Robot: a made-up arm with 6 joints.
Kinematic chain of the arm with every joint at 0, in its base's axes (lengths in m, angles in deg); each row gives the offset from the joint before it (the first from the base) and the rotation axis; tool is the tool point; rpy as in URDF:
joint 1: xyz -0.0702 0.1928 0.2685 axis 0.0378 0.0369 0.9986
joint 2: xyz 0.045 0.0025 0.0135 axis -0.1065 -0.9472 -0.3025
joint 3: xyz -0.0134 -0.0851 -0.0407 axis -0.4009 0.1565 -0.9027
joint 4: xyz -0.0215 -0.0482 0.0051 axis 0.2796 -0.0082 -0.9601
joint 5: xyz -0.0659 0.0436 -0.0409 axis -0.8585 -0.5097 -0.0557
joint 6: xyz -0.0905 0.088 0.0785 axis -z
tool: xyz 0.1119 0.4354 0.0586 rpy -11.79 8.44 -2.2
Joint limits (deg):
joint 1: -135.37..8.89
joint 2: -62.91..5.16
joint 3: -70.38..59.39
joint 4: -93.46..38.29
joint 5: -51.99..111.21
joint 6: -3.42..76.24
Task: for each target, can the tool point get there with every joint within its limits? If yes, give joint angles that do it. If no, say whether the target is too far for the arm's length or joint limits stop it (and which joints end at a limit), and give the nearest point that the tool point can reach.
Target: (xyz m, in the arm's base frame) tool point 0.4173 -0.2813 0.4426
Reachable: no: joint limits stop it (at a limit: joint 2, joint 3, joint 4, joint 6) | nearest point 0.3182 -0.1861 0.3916 | short by 0.147 m
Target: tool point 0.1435 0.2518 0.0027
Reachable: yes | joints -67.87 -34.17 35.64 -31.33 81.08 52.03
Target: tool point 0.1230 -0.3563 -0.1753
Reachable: no: joint limits stop it (at a limit: joint 2, joint 3, joint 4, joint 6) | nearest point 0.0913 -0.2677 -0.1132 | short by 0.113 m
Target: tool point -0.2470 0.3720 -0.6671
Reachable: no: too far | nearest point -0.2273 0.3366 -0.3654 | short by 0.304 m
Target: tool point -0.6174 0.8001 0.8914
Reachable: no: too far | nearest point -0.4303 0.5890 0.6333 | short by 0.382 m
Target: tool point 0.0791 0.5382 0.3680
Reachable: yes | joints -107.17 -55.53 5.88 -80.54 69.59 48.90
